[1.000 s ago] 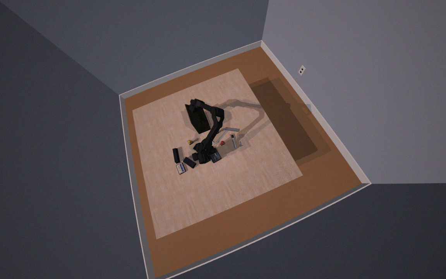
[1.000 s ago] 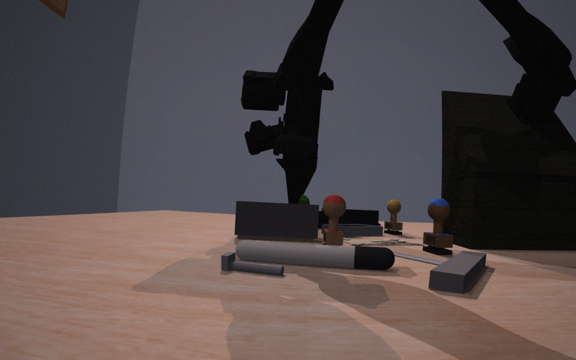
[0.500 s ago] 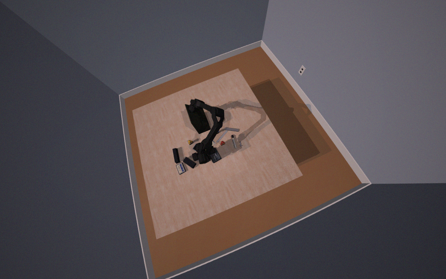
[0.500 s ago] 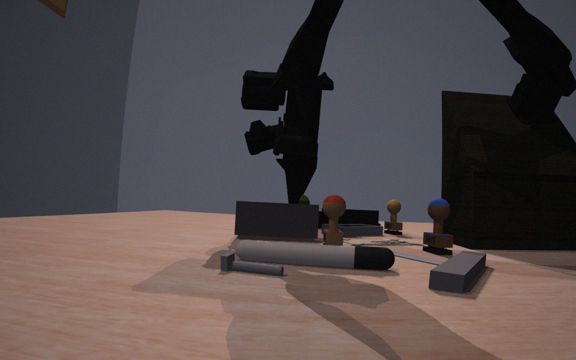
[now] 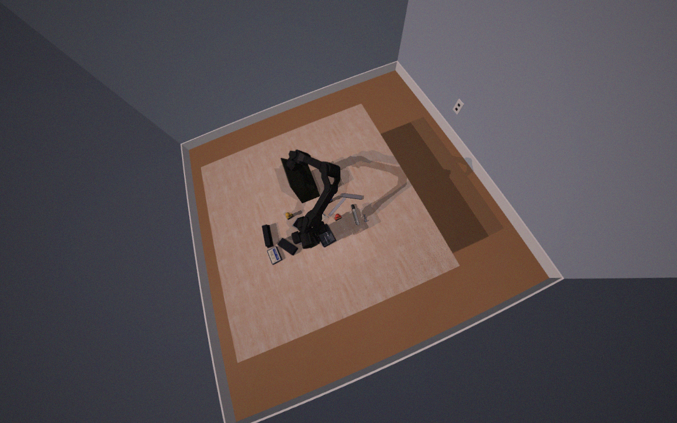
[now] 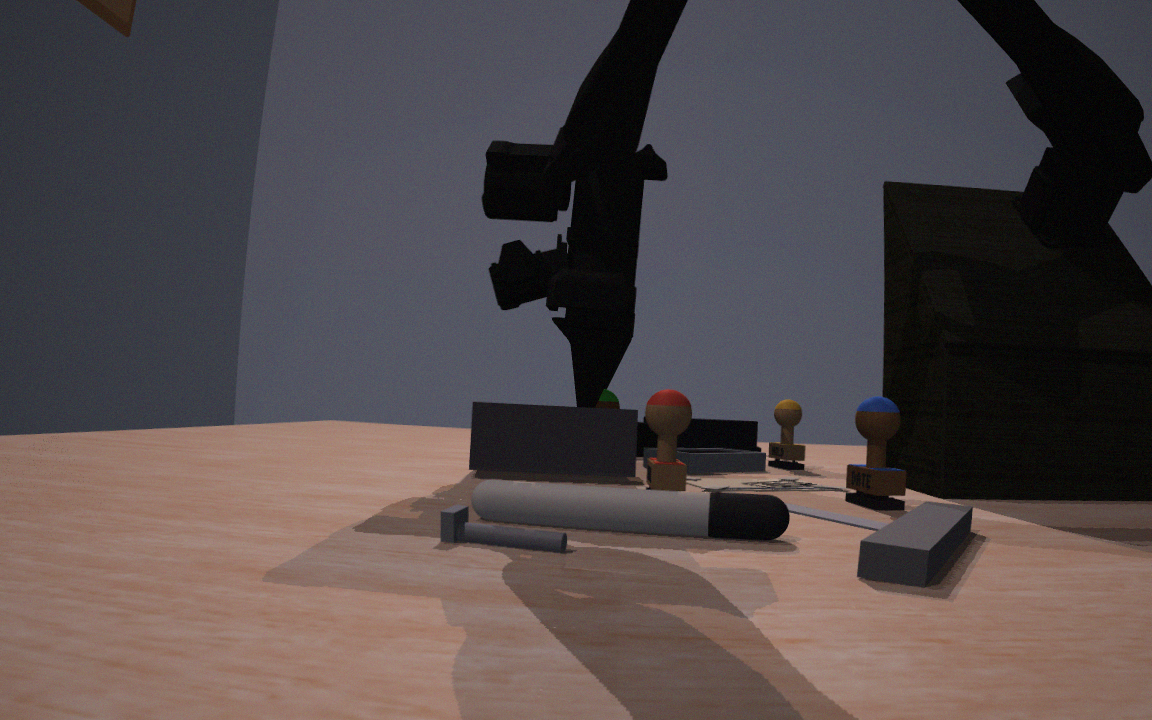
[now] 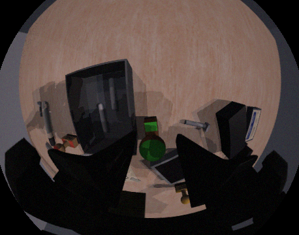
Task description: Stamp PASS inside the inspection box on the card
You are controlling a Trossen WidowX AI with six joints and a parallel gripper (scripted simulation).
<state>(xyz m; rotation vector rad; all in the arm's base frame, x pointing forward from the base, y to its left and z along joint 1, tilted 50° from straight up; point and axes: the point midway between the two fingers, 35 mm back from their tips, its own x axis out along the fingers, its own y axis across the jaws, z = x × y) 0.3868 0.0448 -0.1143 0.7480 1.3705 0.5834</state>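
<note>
Right now the green-topped pass stamp is 10 mm behind my gripper tip and 20 mm below it. From my gripper tip the other things lie so: dark tray: 20 mm ahead, 70 mm to the left, 30 mm below; then ink pad: 110 mm behind, 40 mm to the right, 40 mm below; then pale card: 120 mm behind, 80 mm to the left, 50 mm below.
</note>
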